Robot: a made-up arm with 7 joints. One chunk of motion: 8 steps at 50 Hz.
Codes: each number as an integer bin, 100 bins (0 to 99) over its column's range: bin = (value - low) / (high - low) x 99, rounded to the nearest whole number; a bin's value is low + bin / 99 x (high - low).
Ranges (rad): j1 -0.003..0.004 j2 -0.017..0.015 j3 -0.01..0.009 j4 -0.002..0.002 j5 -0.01..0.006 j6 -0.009..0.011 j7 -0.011..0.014
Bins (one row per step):
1: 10 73 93 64 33 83 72
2: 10 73 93 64 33 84 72
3: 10 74 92 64 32 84 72
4: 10 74 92 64 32 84 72
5: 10 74 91 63 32 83 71
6: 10 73 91 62 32 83 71
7: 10 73 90 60 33 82 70
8: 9 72 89 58 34 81 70
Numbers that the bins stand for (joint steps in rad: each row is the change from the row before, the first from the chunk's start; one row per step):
1: -0.00229 0.00660 0.00785 0.00059 -0.00467 0.00777 0.00718
2: -0.00229 0.00660 0.00785 0.00059 -0.00467 0.00797 0.00718
3: -0.00229 0.00692 0.00766 0.00059 -0.00483 0.00797 0.00718
4: -0.00229 0.00692 0.00766 0.00059 -0.00483 0.00797 0.00718
5: -0.00229 0.00692 0.00746 0.00055 -0.00483 0.00777 0.00693
6: -0.00229 0.00660 0.00746 0.00051 -0.00483 0.00777 0.00693
7: -0.00229 0.00660 0.00727 0.00042 -0.00467 0.00757 0.00668
8: -0.00236 0.00627 0.00708 0.00034 -0.00451 0.00736 0.00668

